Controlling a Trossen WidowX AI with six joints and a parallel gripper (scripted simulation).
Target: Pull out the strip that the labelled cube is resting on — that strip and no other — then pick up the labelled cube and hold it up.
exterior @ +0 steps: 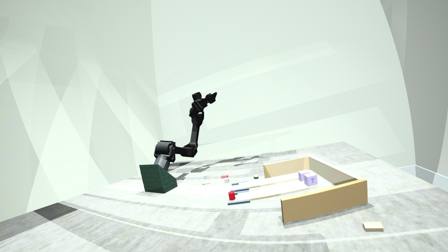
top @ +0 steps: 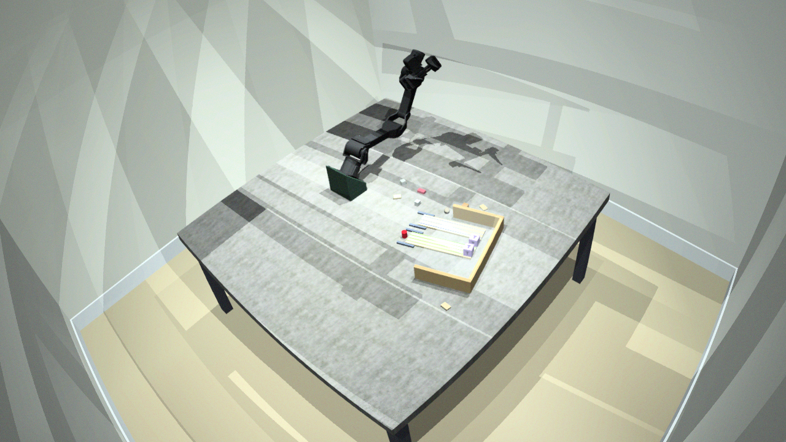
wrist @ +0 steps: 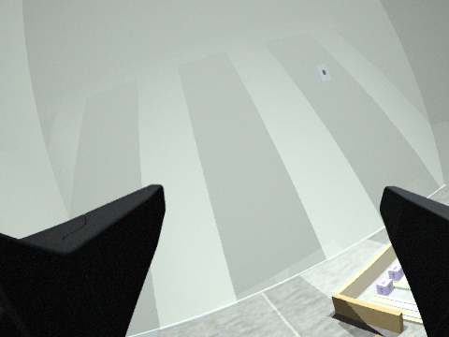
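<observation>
Right now my gripper tip is 20 cm short of the small red peg, 42 cm to the left of it and 40 cm above it. Also, from my gripper tip: blue-lined strip (30 cm ahead, 29 cm to the right, 41 cm below); small pink piece (8 cm ahead, 20 cm to the right, 41 cm below).
</observation>
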